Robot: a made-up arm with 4 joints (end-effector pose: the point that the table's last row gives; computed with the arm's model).
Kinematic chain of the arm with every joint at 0, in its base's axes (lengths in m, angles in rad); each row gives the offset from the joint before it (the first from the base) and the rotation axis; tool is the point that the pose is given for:
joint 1: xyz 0 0 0.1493 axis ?
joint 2: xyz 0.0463 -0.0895 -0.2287 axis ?
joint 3: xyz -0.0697 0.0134 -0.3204 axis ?
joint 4: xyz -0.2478 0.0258 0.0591 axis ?
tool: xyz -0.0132 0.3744 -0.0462
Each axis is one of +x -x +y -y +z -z.
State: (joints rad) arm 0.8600 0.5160 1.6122 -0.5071
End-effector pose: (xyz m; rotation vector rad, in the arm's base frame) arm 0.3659 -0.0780 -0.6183 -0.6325 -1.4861 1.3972
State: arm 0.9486 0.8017 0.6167 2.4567
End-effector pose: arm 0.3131 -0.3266 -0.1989 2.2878 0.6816 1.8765
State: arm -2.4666 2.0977 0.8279 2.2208
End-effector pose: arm -0.2580 0.0003 0.5983 -1.7718 1.3235 1.6445
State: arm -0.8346 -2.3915 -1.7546 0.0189
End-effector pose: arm 0.1751 -0.4382 -0.2569 -1.5725 -1.3468 -0.0269
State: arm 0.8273 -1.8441 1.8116 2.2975
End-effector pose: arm 0.1900 0.0106 0.2760 0.5916 0.8294 -0.6151
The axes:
joint 1: -y
joint 2: +x
joint 3: +z
joint 4: +x

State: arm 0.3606 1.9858 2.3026 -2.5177
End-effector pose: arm 0.3639 0.3062 0.2554 -0.0060 -2.0825 -1.5846
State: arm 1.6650 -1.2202 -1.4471 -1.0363
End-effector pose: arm 0.6991 -0.5585 0.3357 0.0902 -0.7903 -2.6824
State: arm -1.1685 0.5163 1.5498 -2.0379
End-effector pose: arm -0.7239 -0.0244 -0.3273 -0.6416 -0.5857 0.9449
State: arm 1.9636 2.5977 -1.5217 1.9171
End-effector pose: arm 0.2018 -0.3767 0.1312 -2.5722 -1.5391 -0.3161
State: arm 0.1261 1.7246 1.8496 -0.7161
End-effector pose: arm -0.1597 0.4941 -0.3306 0.6664 -1.9081 0.7126
